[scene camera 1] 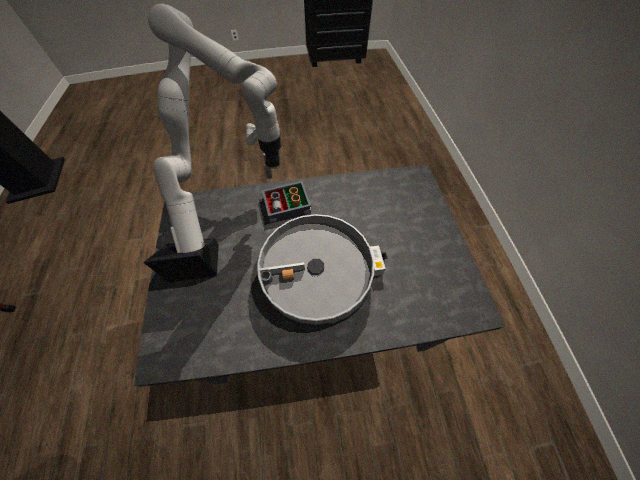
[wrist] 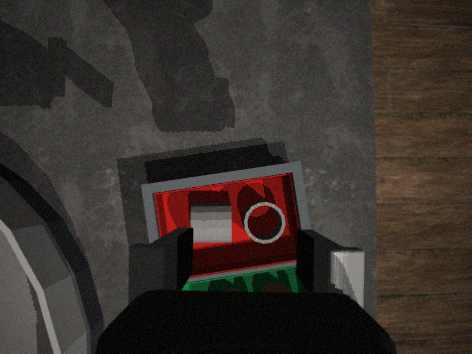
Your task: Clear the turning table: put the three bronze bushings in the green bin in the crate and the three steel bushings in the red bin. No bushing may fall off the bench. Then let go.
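My gripper (scene camera 1: pixel 268 173) (wrist: pixel 244 251) is open and empty above the crate (scene camera 1: pixel 287 212) (wrist: pixel 225 174). In the red bin (scene camera 1: pixel 282 205) (wrist: pixel 215 252), one steel bushing (scene camera 1: pixel 277 205) (wrist: pixel 211 224) lies on its side and another steel bushing (scene camera 1: pixel 275 195) (wrist: pixel 283 228) stands upright. The green bin (scene camera 1: pixel 302 200) (wrist: pixel 245 284) holds two upright bronze bushings, one farther back (scene camera 1: pixel 293 187) and one nearer (scene camera 1: pixel 295 202). On the turning table (scene camera 1: pixel 330 294) (wrist: pixel 15 300), a bronze bushing (scene camera 1: pixel 287 274) lies on its side against the bar, and a steel bushing (scene camera 1: pixel 265 279) stands between bar and rim.
A light bar (scene camera 1: pixel 294 267) reaches from the turning table's rim towards its dark hub (scene camera 1: pixel 315 266). The raised rim stands close to the crate. A white box with a yellow button (scene camera 1: pixel 377 260) sits at the table's right. The crate is near the bench's (scene camera 1: pixel 423 232) (wrist: pixel 320 75) back edge.
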